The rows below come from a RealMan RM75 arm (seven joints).
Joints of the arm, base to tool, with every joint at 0 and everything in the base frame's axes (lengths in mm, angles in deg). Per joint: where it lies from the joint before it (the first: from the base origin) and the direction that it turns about. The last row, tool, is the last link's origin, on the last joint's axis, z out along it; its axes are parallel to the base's.
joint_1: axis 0 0 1 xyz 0 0 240.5
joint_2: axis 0 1 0 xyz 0 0 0
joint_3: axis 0 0 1 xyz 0 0 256
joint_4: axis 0 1 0 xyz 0 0 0
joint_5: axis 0 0 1 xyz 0 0 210
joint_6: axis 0 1 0 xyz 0 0 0
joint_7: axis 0 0 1 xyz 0 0 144
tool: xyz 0 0 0
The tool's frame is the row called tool.
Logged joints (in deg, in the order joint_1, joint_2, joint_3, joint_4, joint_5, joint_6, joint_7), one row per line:
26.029 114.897 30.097 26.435 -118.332 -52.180 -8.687
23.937 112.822 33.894 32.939 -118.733 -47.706 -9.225
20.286 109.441 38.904 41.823 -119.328 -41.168 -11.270
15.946 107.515 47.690 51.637 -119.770 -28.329 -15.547
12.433 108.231 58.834 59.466 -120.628 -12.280 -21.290
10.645 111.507 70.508 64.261 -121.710 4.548 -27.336
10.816 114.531 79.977 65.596 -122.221 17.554 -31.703
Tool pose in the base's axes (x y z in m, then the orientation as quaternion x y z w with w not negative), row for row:
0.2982 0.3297 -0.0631 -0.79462 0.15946 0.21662 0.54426
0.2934 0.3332 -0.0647 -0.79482 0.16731 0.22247 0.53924
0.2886 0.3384 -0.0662 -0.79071 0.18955 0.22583 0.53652
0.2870 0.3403 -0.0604 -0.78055 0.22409 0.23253 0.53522
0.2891 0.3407 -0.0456 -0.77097 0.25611 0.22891 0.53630
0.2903 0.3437 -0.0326 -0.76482 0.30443 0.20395 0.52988
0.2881 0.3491 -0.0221 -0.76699 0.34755 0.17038 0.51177
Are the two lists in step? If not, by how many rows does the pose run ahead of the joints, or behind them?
The pose runs 2 rows behind the joints: the pose in row i belongs to the joints in row i - 2.
